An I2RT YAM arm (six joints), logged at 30 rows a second.
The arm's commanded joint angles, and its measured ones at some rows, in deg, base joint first. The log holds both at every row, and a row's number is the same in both.
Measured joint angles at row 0:
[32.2 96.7 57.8 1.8 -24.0 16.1]
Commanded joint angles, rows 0 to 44:
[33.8 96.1 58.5 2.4 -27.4 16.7]
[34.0 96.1 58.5 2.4 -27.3 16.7]
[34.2 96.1 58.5 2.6 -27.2 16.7]
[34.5 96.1 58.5 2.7 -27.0 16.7]
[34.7 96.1 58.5 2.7 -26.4 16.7]
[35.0 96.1 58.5 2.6 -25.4 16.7]
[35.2 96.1 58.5 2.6 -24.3 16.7]
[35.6 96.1 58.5 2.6 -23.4 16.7]
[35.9 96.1 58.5 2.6 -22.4 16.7]
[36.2 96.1 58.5 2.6 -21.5 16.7]
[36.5 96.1 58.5 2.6 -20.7 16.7]
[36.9 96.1 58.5 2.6 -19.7 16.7]
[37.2 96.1 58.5 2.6 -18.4 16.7]
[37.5 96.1 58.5 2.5 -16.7 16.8]
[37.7 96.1 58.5 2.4 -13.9 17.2]
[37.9 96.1 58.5 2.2 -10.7 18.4]
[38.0 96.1 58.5 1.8 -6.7 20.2]
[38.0 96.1 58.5 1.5 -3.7 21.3]
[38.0 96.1 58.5 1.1 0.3 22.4]
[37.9 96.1 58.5 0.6 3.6 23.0]
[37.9 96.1 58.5 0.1 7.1 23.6]
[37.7 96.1 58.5 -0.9 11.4 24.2]
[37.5 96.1 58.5 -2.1 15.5 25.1]
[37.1 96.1 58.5 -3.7 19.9 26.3]
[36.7 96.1 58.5 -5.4 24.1 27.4]
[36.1 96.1 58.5 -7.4 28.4 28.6]
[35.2 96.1 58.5 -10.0 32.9 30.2]
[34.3 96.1 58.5 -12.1 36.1 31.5]
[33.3 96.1 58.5 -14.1 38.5 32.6]
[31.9 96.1 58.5 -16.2 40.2 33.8]
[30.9 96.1 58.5 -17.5 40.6 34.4]
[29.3 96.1 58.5 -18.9 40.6 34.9]
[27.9 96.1 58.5 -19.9 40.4 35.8]
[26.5 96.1 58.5 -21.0 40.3 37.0]
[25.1 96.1 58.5 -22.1 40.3 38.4]
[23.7 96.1 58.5 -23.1 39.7 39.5]
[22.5 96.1 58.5 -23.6 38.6 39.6]
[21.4 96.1 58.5 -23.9 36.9 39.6]
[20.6 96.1 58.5 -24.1 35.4 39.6]
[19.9 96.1 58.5 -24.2 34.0 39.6]
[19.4 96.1 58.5 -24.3 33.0 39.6]
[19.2 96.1 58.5 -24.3 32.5 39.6]
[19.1 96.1 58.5 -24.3 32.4 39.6]
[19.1 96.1 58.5 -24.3 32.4 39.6]
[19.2 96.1 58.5 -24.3 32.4 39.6]
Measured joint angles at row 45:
[19.2 96.7 58.0 -24.2 33.0 38.0]
